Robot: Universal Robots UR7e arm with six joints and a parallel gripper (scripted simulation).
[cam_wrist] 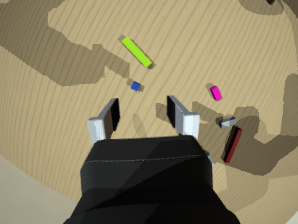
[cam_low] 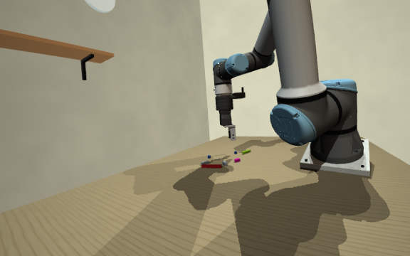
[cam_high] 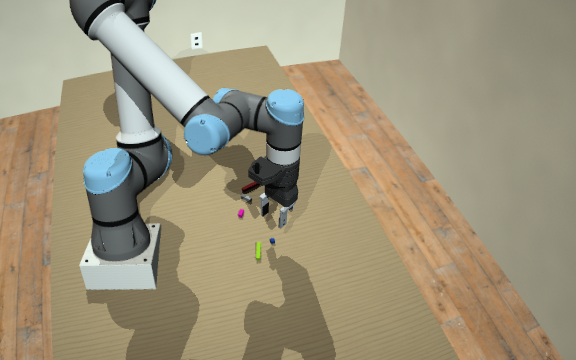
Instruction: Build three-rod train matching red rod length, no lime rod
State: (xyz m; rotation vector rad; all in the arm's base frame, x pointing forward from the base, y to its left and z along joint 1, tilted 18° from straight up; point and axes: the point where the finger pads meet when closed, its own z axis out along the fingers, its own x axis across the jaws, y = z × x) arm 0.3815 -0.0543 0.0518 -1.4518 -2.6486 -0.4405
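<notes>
Now: the lime rod 50 mm behind my hand, 40 mm to the right of it and 80 mm below it. Round my hand: magenta rod 60 mm behind, 100 mm to the left, 80 mm below; red rod 190 mm to the left, 80 mm below.
</notes>
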